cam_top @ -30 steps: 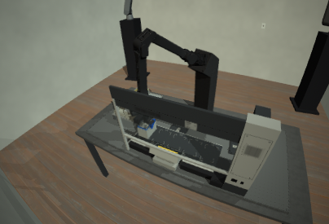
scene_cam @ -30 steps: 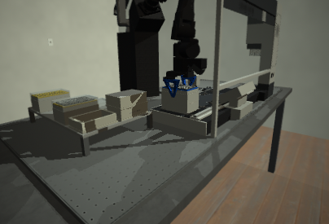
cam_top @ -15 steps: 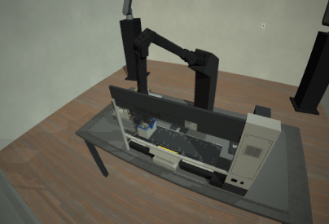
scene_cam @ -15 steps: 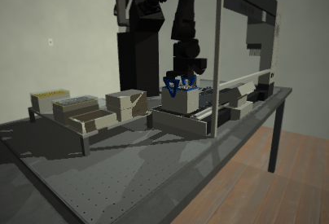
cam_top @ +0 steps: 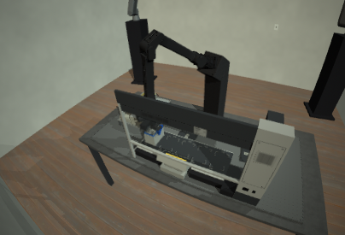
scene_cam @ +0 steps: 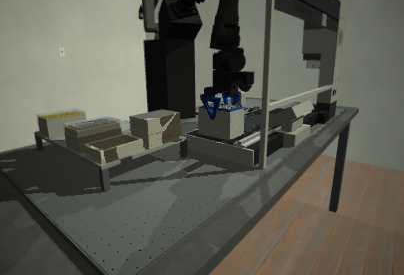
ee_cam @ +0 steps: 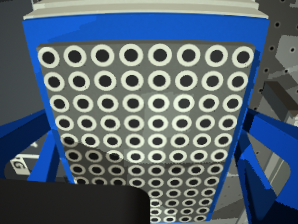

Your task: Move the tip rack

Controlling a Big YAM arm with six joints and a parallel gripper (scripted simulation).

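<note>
The tip rack lies 1 cm ahead of my hand. Also, from my hand: shelf label 28 cm behind, 7 cm to the right, 12 cm below; then gantry post 17 cm ahead, 9 cm to the right, 12 cm above; then pale block 12 cm behind, 19 cm to the right.
</note>
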